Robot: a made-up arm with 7 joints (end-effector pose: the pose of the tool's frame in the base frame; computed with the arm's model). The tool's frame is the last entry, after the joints. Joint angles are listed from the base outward.
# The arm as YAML. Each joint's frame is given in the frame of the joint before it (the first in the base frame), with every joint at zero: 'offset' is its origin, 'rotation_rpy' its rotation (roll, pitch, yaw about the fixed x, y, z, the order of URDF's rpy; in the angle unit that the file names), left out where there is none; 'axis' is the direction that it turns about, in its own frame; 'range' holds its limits. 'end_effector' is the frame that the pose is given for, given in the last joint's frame.
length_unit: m
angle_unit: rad
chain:
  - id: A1
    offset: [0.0, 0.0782, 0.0]
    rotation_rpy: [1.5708, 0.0, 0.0]
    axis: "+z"
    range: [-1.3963, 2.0]
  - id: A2
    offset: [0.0, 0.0, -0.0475]
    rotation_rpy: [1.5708, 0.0, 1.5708]
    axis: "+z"
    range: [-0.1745, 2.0]
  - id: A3
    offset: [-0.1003, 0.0, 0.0]
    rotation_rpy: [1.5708, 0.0, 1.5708]
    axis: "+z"
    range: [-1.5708, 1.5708]
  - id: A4
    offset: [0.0, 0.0, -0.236]
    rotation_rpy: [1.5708, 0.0, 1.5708]
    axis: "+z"
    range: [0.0, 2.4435]
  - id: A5
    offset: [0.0, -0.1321, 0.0]
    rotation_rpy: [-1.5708, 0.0, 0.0]
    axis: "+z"
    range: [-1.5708, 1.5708]
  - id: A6
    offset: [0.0, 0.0, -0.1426]
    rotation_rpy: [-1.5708, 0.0, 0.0]
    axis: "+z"
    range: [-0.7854, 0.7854]
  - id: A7
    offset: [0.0, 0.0, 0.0]
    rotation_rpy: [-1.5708, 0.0, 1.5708]
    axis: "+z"
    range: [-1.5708, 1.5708]
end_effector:
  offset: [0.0, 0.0, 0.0]
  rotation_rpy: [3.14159, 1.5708, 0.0]
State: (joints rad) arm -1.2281 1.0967 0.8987 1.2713 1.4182 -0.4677 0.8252
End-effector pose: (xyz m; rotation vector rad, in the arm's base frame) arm 0.0476 0.5908 -0.1565 -0.0275 -1.5522 -0.2192
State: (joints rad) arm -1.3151 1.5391 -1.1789 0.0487 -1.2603 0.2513 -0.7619
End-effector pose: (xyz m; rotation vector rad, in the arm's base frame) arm -0.0294 0.7357 -0.0130 0.6572 -0.8740 2.5091
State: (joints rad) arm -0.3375 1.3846 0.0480 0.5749 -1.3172 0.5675 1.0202
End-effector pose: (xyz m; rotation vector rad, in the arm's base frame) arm 0.1084 0.6841 -0.1418 0.9916 1.3227 -0.5709
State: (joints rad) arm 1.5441 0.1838 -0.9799 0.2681 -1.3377 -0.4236 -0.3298
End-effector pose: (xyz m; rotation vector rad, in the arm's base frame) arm 0.6030 0.1762 0.0245 1.6671 -1.4026 -2.0137
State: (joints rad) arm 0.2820 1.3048 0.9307 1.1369 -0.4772 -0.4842 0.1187
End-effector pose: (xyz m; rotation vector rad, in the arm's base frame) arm 0.1224 0.6141 0.1126 1.9904 -1.5015 -0.5607
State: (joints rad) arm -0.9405 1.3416 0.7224 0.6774 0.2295 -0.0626 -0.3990
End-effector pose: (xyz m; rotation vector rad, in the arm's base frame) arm 0.0647 0.6875 -0.1127 1.6427 -0.5506 -0.2607
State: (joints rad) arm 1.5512 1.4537 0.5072 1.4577 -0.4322 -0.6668 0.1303
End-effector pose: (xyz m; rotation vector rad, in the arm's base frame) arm -0.0841 0.5060 0.2403 -2.3072 1.4588 0.1776
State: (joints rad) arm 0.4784 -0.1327 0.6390 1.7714 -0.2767 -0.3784 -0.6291
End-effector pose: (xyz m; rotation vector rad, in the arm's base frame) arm 0.3301 0.2476 -0.1671 1.0385 -2.2225 1.2375
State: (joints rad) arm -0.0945 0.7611 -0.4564 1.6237 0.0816 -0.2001 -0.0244
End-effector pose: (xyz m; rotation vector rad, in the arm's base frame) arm 0.2153 0.2601 -0.3382 0.0538 -1.4502 -0.8521
